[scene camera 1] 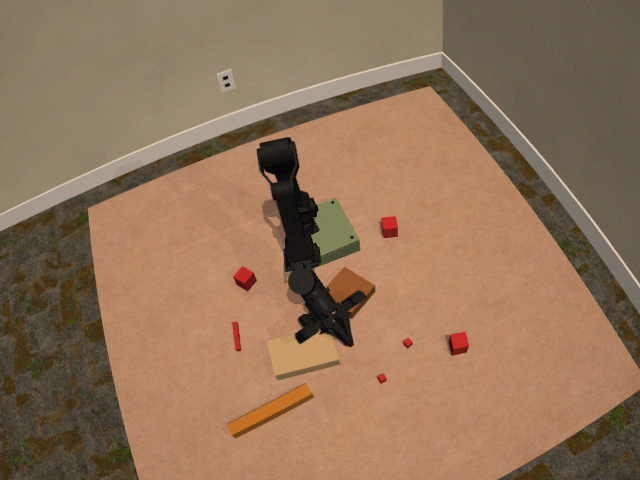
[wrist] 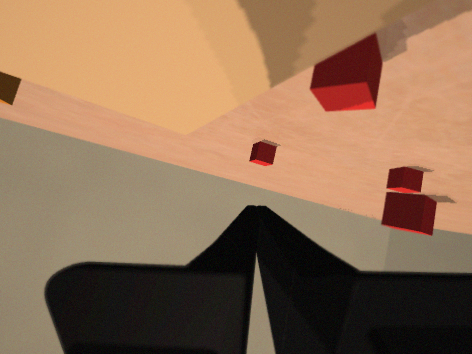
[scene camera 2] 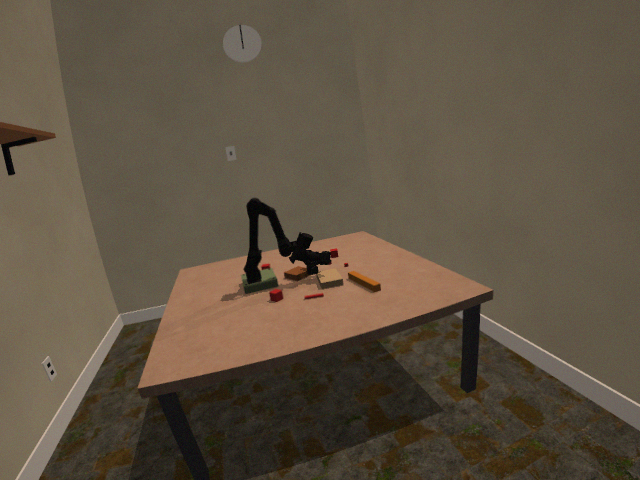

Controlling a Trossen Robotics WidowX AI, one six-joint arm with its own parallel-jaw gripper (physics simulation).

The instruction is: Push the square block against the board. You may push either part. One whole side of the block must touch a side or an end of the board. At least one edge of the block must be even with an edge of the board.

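Pixels of known places: gripper, fingertip midpoint: [scene camera 1: 352, 346] [wrist: 255, 214] [scene camera 2: 330, 261]; arm's base at its link origin: [scene camera 1: 304, 227] [scene camera 2: 254, 280].
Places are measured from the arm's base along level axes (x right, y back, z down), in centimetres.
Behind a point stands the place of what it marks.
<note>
The brown square block [scene camera 1: 351, 281] @(x -4.4, y -20.7, z 1.0 cm) [scene camera 2: 295, 272] @(x -0.4, y -20.9, z 1.0 cm) lies flat on the table, turned at an angle to the tan board and apart from it. The arm covers part of the block in scene camera 1. The tan rectangular board [scene camera 1: 305, 357] @(x 14.2, y -35.5, z 1.1 cm) [scene camera 2: 329, 277] @(x 17.2, y -32.7, z 1.0 cm) [wrist: 100, 60] @(x 9.7, y -34.8, z 1.0 cm) lies flat; its near face fills the upper left of the wrist view, and the gripper overlaps its back edge in scene camera 1. My gripper [scene camera 1: 352, 344] @(x 3.3, y -38.8, z -1.7 cm) [wrist: 255, 214] @(x 3.3, y -38.8, z -1.7 cm) is shut and empty. It is slanted, with its fingertips by the board's right end in scene camera 1; their exact height is unclear.
An orange bar [scene camera 1: 270, 410] @(x 27.1, y -45.3, z 1.1 cm) [scene camera 2: 364, 281] @(x 30.8, y -44.0, z 1.4 cm) lies in front of the board. A red stick [scene camera 1: 236, 336] @(x 27.9, y -22.1, z 2.8 cm) [scene camera 2: 313, 296] @(x 28.3, y -21.3, z 3.3 cm) and a red cube [scene camera 1: 245, 278] @(x 20.0, y -8.3, z 0.2 cm) [scene camera 2: 276, 295] @(x 22.6, y -6.7, z 1.1 cm) are at the left. Small red cubes [scene camera 1: 407, 342] @(x -9.7, y -42.1, z 2.5 cm) [scene camera 1: 382, 378] @(x -0.2, y -48.1, z 2.5 cm) and larger ones [scene camera 1: 459, 343] @(x -20.3, y -49.6, z 0.1 cm) [scene camera 1: 389, 226] @(x -20.5, y -10.1, z 0.2 cm) are at the right.
</note>
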